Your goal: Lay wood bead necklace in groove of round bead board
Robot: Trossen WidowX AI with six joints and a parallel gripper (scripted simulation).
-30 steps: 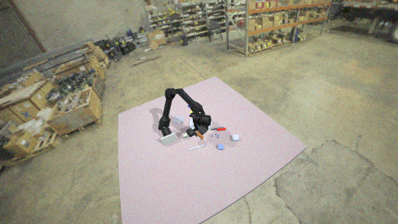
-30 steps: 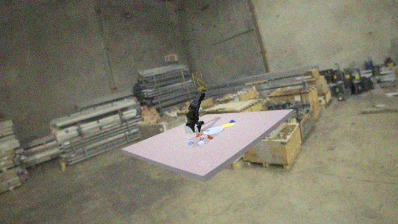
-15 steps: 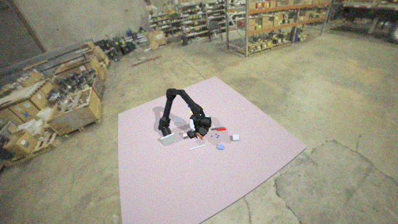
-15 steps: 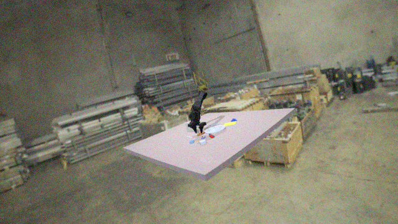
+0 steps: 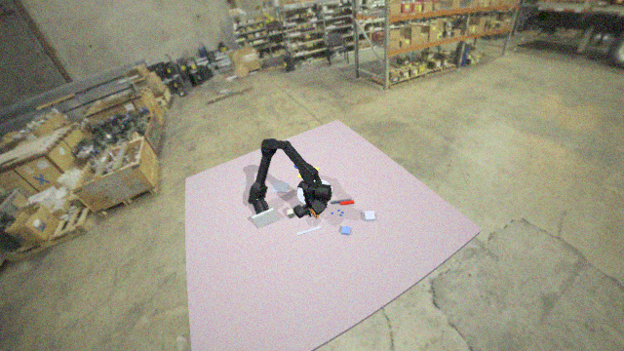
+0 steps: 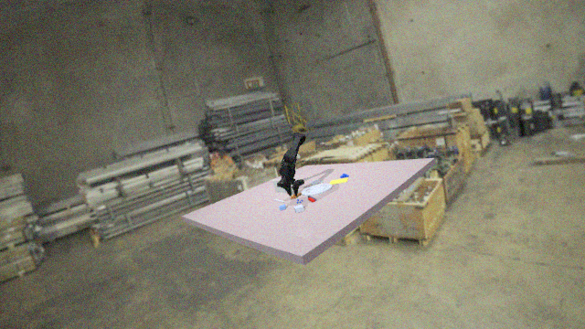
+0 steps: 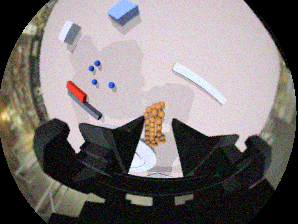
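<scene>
The white stick is 8 cm to the right of my gripper tip, 6 cm behind it and 1 cm below it. From my gripper tip the other things lie so: cream cube (11 cm behind, 5 cm to the left, 1 cm above); then red-handled tool (17 cm ahead, 1 cm to the left, 1 cm below); then blue block (16 cm to the right, 10 cm ahead).
</scene>
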